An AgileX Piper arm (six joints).
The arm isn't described. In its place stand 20 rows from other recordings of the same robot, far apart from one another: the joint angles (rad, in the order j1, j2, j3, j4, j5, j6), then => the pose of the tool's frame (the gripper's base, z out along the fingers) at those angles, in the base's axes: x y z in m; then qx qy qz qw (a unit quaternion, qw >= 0).
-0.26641 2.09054 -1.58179 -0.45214 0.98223 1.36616 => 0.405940 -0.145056 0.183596 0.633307 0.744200 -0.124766 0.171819
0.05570 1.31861 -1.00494 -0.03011 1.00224 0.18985 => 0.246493 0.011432 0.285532 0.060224 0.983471 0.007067 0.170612
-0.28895 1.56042 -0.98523 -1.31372 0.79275 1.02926 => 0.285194 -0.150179 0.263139 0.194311 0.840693 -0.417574 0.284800
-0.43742 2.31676 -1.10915 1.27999 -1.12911 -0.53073 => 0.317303 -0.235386 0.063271 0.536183 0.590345 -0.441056 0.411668
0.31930 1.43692 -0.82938 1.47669 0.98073 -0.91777 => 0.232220 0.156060 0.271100 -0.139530 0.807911 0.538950 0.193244
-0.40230 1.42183 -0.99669 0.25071 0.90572 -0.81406 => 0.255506 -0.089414 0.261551 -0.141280 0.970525 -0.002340 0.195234
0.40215 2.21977 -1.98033 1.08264 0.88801 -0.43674 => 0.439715 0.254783 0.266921 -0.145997 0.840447 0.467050 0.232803
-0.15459 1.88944 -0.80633 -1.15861 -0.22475 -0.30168 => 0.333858 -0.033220 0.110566 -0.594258 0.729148 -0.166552 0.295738
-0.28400 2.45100 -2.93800 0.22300 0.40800 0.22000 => 0.511150 -0.140881 0.443583 0.191323 0.613638 0.082159 0.761639
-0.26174 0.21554 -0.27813 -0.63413 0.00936 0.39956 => 0.064715 -0.017859 0.293181 0.011000 0.654976 -0.187333 0.731978
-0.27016 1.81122 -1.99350 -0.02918 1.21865 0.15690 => 0.378641 -0.107443 0.402091 0.201147 0.930491 -0.031862 0.304487
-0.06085 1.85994 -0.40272 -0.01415 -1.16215 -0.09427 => 0.277676 -0.015734 0.122558 -0.019249 0.776418 -0.045546 0.628276
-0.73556 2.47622 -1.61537 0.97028 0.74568 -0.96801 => 0.378354 -0.273702 0.035808 0.229521 0.917120 0.196999 0.259619
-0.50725 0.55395 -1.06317 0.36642 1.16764 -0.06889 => 0.057124 0.002562 0.418828 0.170483 0.846170 0.039990 0.503322
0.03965 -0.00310 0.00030 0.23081 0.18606 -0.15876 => 0.055583 0.006059 0.196891 -0.003724 0.738578 0.051937 0.672154
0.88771 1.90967 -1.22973 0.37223 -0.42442 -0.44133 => 0.287559 0.331771 0.237288 -0.322912 0.700845 0.189653 0.607104
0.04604 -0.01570 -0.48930 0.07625 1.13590 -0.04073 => -0.009729 0.005845 0.268509 -0.040741 0.869424 0.039301 0.490813
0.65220 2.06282 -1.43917 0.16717 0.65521 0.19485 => 0.334779 0.267274 0.160529 -0.167865 0.965745 0.134091 0.145529
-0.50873 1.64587 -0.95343 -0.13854 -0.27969 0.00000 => 0.320021 -0.174501 0.247821 0.140835 0.800729 -0.168916 0.557195
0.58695 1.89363 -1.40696 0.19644 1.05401 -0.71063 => 0.305365 0.221658 0.212319 -0.565719 0.817816 0.084176 0.063668
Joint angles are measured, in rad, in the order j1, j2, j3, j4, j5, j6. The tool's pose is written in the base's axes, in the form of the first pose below.
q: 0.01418, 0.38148, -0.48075, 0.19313, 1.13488, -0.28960
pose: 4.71 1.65 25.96 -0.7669 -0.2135 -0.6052 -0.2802 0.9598 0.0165
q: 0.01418, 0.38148, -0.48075, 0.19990, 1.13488, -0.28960
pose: 4.71 1.70 25.97 -0.7667 -0.2104 -0.6065 -0.2814 0.9593 0.0229
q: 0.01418, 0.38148, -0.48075, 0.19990, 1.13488, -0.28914
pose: 4.71 1.70 25.97 -0.7669 -0.2100 -0.6065 -0.2810 0.9594 0.0232
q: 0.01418, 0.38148, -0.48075, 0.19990, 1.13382, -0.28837
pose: 4.72 1.70 25.98 -0.7665 -0.2091 -0.6073 -0.2803 0.9596 0.0234
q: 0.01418, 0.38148, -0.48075, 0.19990, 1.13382, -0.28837
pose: 4.72 1.70 25.98 -0.7665 -0.2091 -0.6073 -0.2803 0.9596 0.0234
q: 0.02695, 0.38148, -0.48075, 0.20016, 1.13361, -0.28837
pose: 4.70 1.77 25.98 -0.7636 -0.2187 -0.6075 -0.2925 0.9560 0.0236
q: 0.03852, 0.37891, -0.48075, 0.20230, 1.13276, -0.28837
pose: 4.65 1.84 26.00 -0.7590 -0.2263 -0.6105 -0.3038 0.9524 0.0247
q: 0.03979, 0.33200, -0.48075, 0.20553, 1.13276, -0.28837
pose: 4.00 1.84 26.21 -0.7292 -0.2246 -0.6464 -0.3066 0.9517 0.0152
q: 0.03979, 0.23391, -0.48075, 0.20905, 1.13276, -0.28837
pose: 2.61 1.82 26.55 -0.6622 -0.2203 -0.7162 -0.3079 0.9514 -0.0080
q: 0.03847, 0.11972, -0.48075, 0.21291, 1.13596, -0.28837
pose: 0.95 1.78 26.75 -0.5786 -0.2150 -0.7867 -0.3063 0.9513 -0.0347
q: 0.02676, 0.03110, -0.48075, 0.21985, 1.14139, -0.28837
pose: -0.35 1.80 26.75 -0.5128 -0.2043 -0.8338 -0.2957 0.9539 -0.0519
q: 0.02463, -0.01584, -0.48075, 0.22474, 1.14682, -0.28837
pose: -1.05 1.82 26.69 -0.4774 -0.2012 -0.8553 -0.2948 0.9537 -0.0598
